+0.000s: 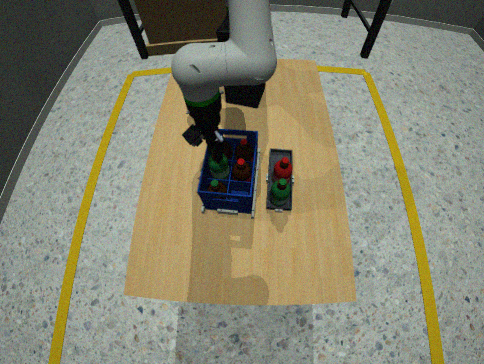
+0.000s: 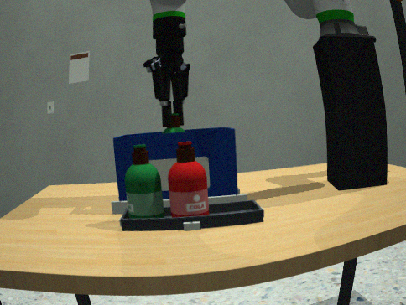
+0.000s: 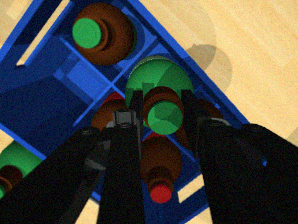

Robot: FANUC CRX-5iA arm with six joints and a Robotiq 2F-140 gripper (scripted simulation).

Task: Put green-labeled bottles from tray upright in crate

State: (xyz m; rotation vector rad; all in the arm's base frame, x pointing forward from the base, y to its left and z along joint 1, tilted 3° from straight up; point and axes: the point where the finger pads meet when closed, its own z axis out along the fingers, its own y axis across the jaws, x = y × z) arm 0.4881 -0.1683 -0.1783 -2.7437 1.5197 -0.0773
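Now: the blue crate 14 cm below my hand, 4 cm to the left of it and 1 cm ahead of it. The rest, counted from my hand: red cola bottle (25 cm to the left, 14 cm below, 3 cm ahead); tray (24 cm to the left, 21 cm below, 3 cm ahead).
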